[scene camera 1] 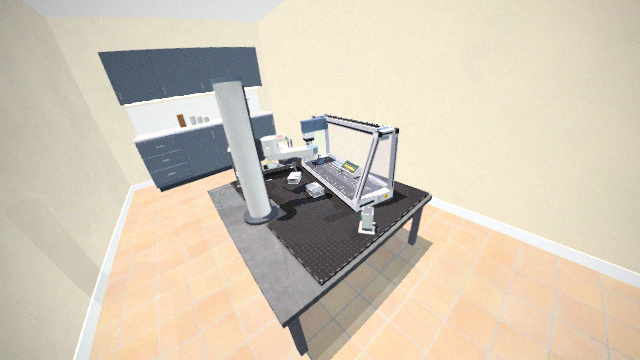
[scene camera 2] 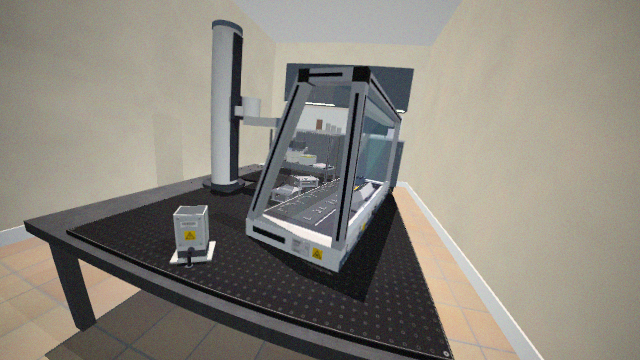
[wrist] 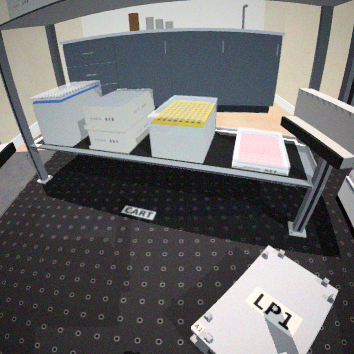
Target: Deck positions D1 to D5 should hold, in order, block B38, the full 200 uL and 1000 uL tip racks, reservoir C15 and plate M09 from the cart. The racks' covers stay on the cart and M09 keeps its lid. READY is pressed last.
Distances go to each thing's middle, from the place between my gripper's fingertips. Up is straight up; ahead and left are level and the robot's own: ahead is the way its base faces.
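The white pad labelled LP1 (wrist: 275, 298) lies 11 cm ahead of my hand and 2 cm to the right of my hand, and it is 20 cm below my hand.
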